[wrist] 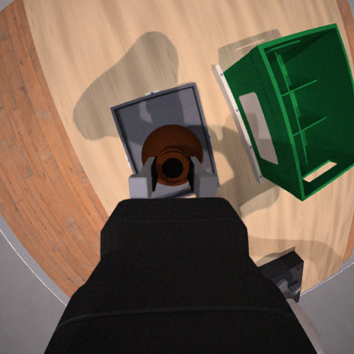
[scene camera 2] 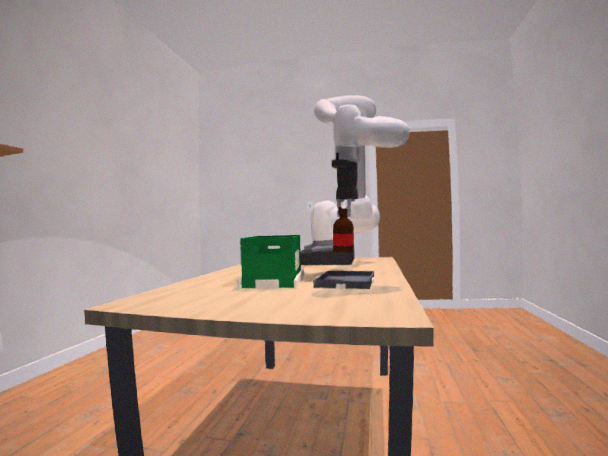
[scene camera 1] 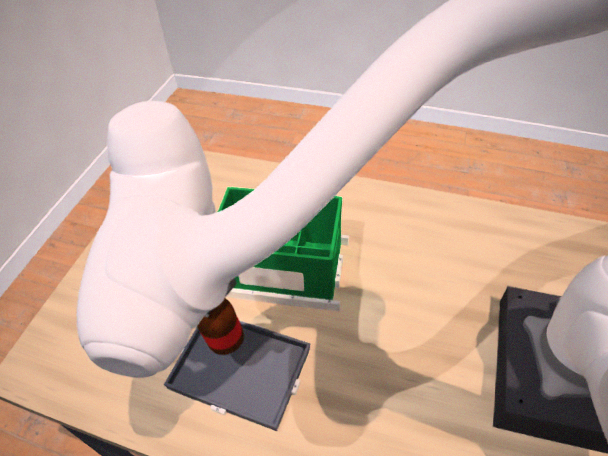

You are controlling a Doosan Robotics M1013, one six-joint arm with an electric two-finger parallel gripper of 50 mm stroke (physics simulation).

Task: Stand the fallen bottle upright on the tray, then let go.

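Places are measured from the arm's base along level axes (x ahead, y left, z up), in centimetres.
Where they show: gripper, fingertip midpoint: (scene camera 2: pixel 343 216); arm's base at its link origin: (scene camera 2: pixel 326 249) (scene camera 1: pixel 576 358).
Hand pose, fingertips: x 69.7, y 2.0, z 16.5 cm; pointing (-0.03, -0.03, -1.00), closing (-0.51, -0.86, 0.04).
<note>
Each offset is from my fingertips to the top centre of the thing. Level surfaces: height alone.
The brown bottle with a red label {dz +3.1, dx +0.2, dy -0.4 cm} (scene camera 1: pixel 222 334) (scene camera 2: pixel 343 240) (wrist: pixel 172 136) hangs upright in the air. In scene camera 2 its base is clearly above the dark grey tray {dz -21.6, dx -1.5, dy +0.6 cm} (scene camera 1: pixel 240 387) (scene camera 2: pixel 345 284) (wrist: pixel 162 109), with a gap between them. My gripper (scene camera 2: pixel 343 209) (wrist: pixel 172 167) is shut on the bottle's neck, one finger on each side, and points straight down. In the wrist view the bottle's mouth faces the camera and its body covers part of the tray. In scene camera 1 the arm hides the gripper and the bottle's neck.
A green divided crate {dz -6.7, dx -7.2, dy -26.7 cm} (scene camera 1: pixel 320 277) (scene camera 2: pixel 270 265) (wrist: pixel 268 107) stands close beside the tray, with white strips along its base. The robot's dark base plate (scene camera 1: pixel 512 410) (scene camera 2: pixel 325 258) (wrist: pixel 287 267) is farther along the wooden table {dz -24.2 cm} (scene camera 1: pixel 430 240) (scene camera 2: pixel 250 310) (wrist: pixel 200 45).
</note>
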